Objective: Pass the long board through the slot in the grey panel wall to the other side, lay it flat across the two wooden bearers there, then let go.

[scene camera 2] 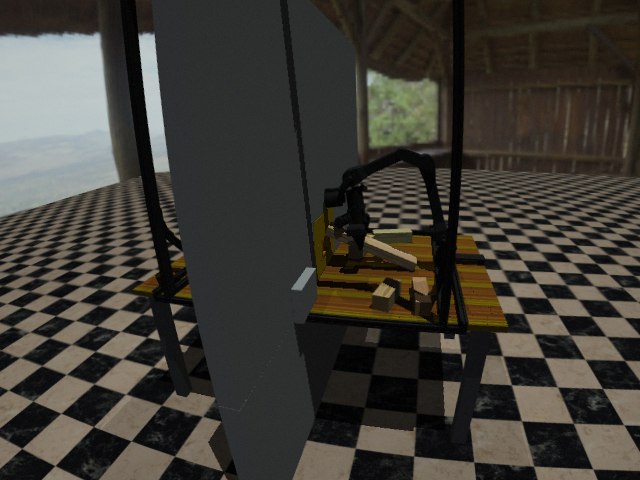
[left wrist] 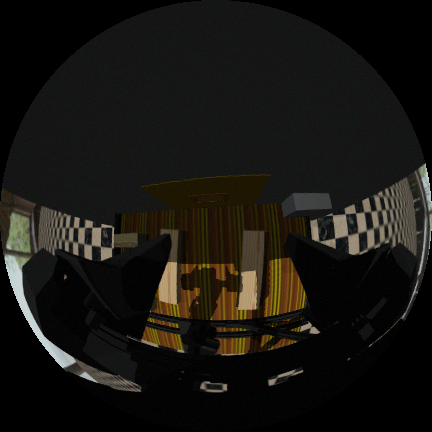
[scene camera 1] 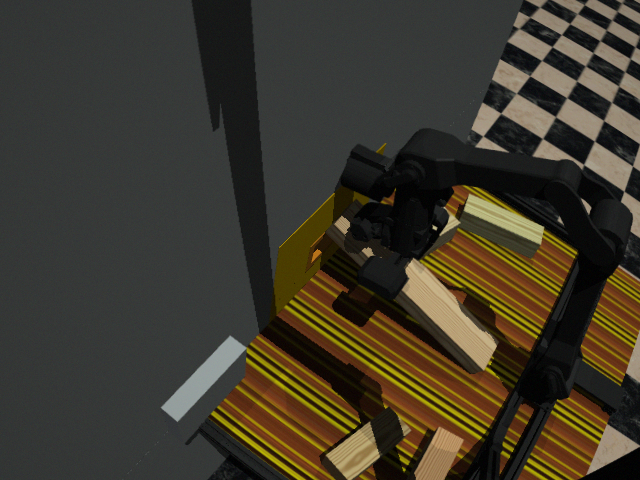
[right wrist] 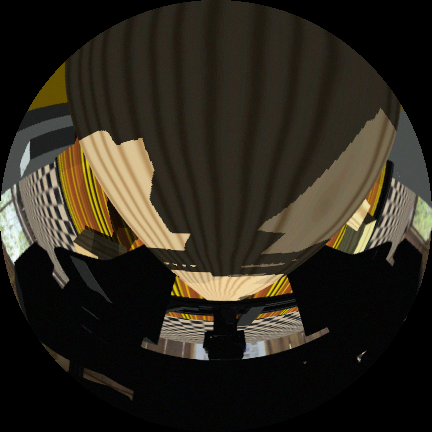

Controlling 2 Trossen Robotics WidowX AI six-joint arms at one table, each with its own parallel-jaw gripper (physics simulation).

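Places are measured from the left arm's base along level axes (x ahead, y left, z up), in centimetres.
Where they show: left gripper, fingertip midpoint: (left wrist: 230, 239); right gripper, fingertip midpoint: (scene camera 2: 362, 246); left arm's base, origin of the base link: (left wrist: 206, 330); right arm's base, origin of the base link: (scene camera 1: 539, 388) (right wrist: 224, 311).
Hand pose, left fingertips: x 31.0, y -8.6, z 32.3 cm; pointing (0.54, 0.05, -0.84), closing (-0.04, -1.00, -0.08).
Things, the pixels of their top centre, and the offset from my left fingertips. "spot": a spot on its surface instead.
- slot, surface spot: (scene camera 1: 315, 255) spot: dx +17.1, dy +3.0, dz -27.9 cm
- small block, middle of its top: (left wrist: 124, 239) dx +1.0, dy +37.1, dz -29.5 cm
The long board (scene camera 1: 447, 322) (scene camera 2: 387, 251) (right wrist: 225, 150) is tilted, its wall-side end higher, near the yellow panel on the grey wall (scene camera 1: 129, 155) (scene camera 2: 232, 206) (left wrist: 215, 100). My right gripper (scene camera 1: 407, 255) (scene camera 2: 360, 238) (right wrist: 230, 232) is shut on the board, part-way along it. The slot (scene camera 1: 315, 255) (left wrist: 208, 198) is a small opening low in the yellow panel; the board's end is on the near side, and no board shows through the slot in the left wrist view. My left gripper (left wrist: 230, 239) is open and empty, above two parallel wooden bearers (left wrist: 170, 247) (left wrist: 253, 247) on the other side.
A grey block (scene camera 1: 204, 379) (scene camera 2: 305, 281) (left wrist: 312, 202) juts from the wall's edge. Loose wooden blocks (scene camera 1: 361, 449) (scene camera 1: 439, 457) (scene camera 1: 501, 224) (scene camera 2: 385, 296) lie on the striped table on the right arm's side. A small block (left wrist: 126, 240) lies left of the bearers. Dark shadows cross the table.
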